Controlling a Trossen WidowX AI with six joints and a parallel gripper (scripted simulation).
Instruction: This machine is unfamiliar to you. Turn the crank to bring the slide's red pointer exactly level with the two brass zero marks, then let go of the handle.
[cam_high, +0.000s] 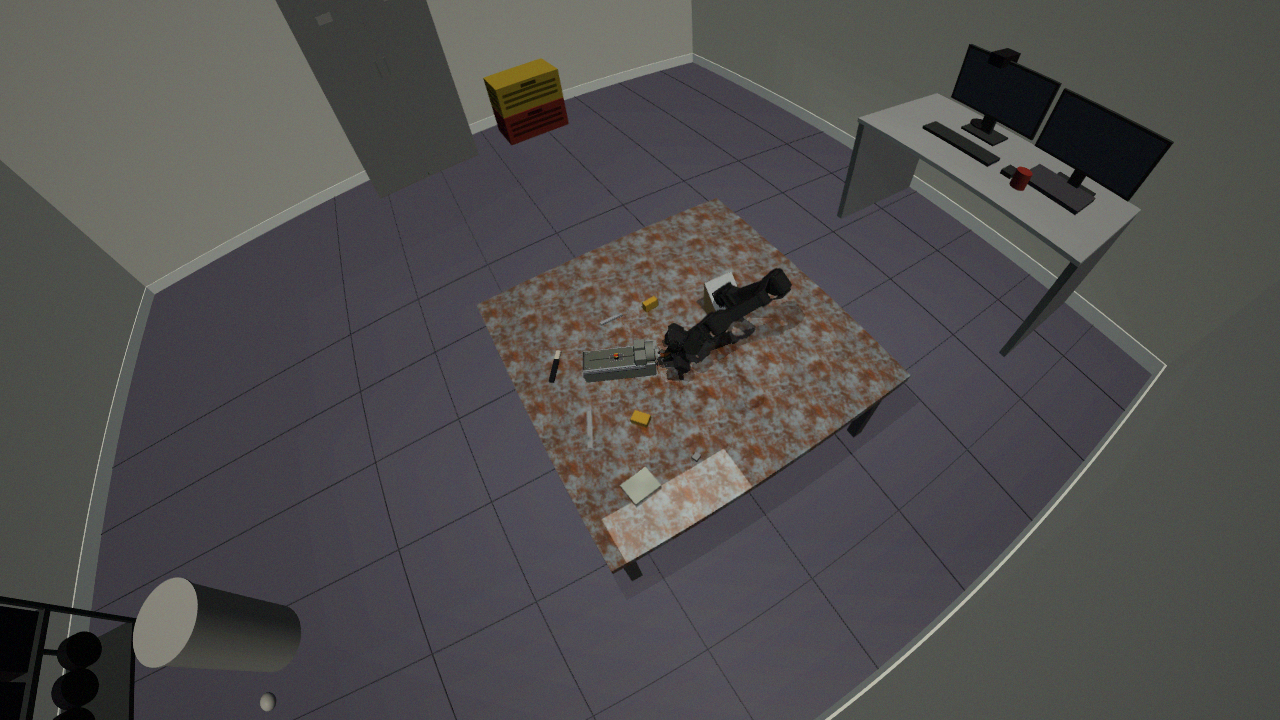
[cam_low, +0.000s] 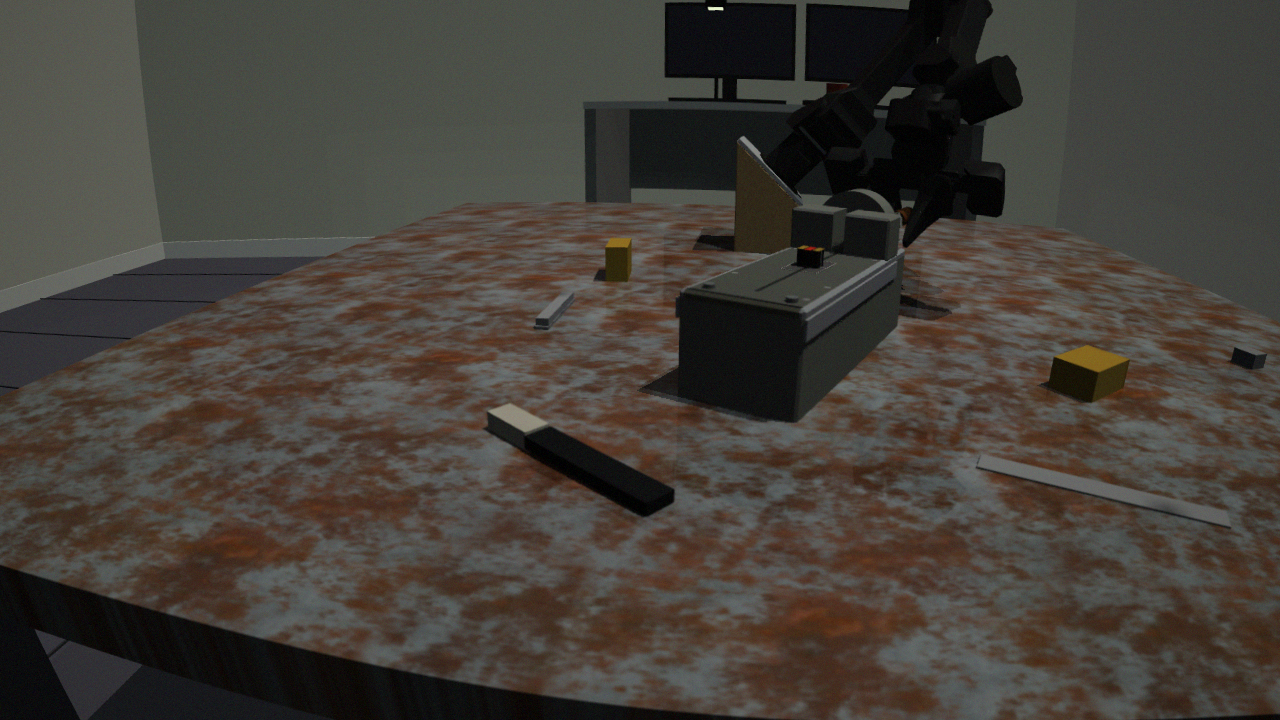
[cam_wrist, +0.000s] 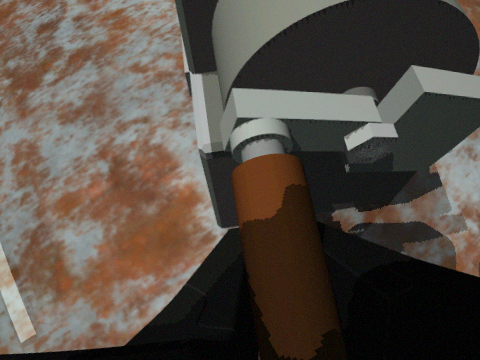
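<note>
The red pointer is 130 mm ahead of my gripper tip, 110 mm to the right of it and 10 mm above it. Also, from my gripper tip: small grey bar 20 mm ahead, 330 mm to the right, 70 mm below; brown crank handle 10 mm behind, 10 mm to the left, 20 mm above; grey strip 350 mm ahead, 40 mm to the left, 70 mm below.
</note>
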